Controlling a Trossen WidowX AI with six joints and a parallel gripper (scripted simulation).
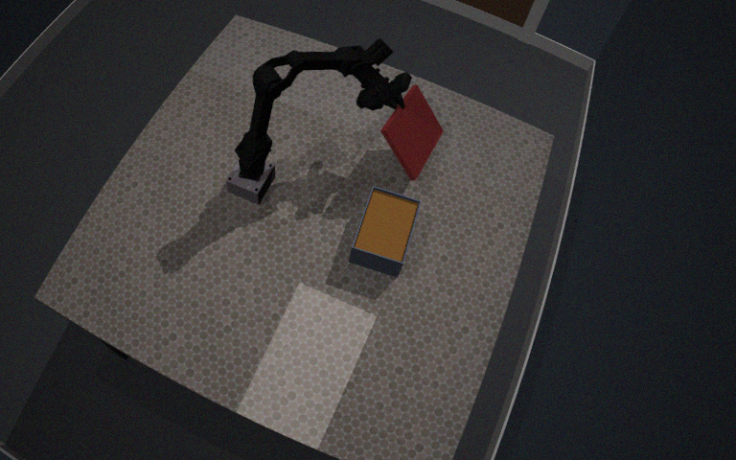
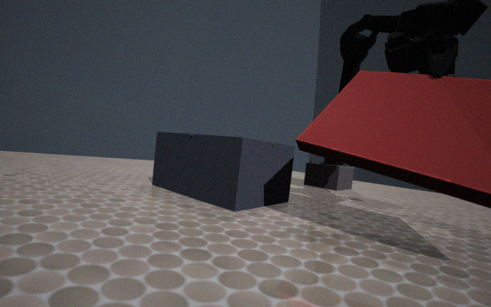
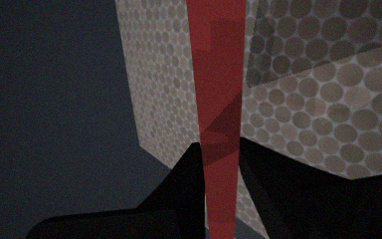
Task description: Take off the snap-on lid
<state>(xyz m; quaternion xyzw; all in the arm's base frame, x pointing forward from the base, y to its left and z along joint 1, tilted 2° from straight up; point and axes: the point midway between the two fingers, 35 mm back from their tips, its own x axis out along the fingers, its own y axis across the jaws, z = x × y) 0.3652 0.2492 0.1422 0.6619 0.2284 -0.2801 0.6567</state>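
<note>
Right now the flat red lid is 60 mm ahead of my gripper tip, 30 mm to the right of it and 60 mm below it. Round my gripper tip: blue-grey storage box (40 mm ahead, 330 mm to the right, 150 mm below).
</note>
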